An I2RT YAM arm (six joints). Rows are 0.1 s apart.
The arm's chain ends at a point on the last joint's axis. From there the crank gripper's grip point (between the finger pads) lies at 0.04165 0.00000 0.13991 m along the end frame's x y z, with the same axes.
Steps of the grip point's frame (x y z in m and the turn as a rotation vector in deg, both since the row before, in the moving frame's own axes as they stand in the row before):
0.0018 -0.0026 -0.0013 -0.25 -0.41 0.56
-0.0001 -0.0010 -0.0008 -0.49 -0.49 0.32
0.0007 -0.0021 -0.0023 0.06 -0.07 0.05
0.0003 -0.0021 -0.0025 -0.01 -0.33 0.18
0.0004 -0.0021 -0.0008 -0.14 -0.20 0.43
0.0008 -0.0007 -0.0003 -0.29 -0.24 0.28
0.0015 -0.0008 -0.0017 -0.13 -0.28 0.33
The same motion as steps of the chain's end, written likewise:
0.0028 -0.0036 -0.0016 -0.25 -0.41 0.56
0.0011 -0.0024 -0.0011 -0.49 -0.49 0.32
0.0009 -0.0020 -0.0024 0.06 -0.07 0.05
0.0011 -0.0023 -0.0027 -0.01 -0.33 0.18
0.0009 -0.0028 -0.0009 -0.14 -0.20 0.43
0.0014 -0.0016 -0.0005 -0.29 -0.24 0.28
0.0022 -0.0014 -0.0019 -0.13 -0.28 0.33

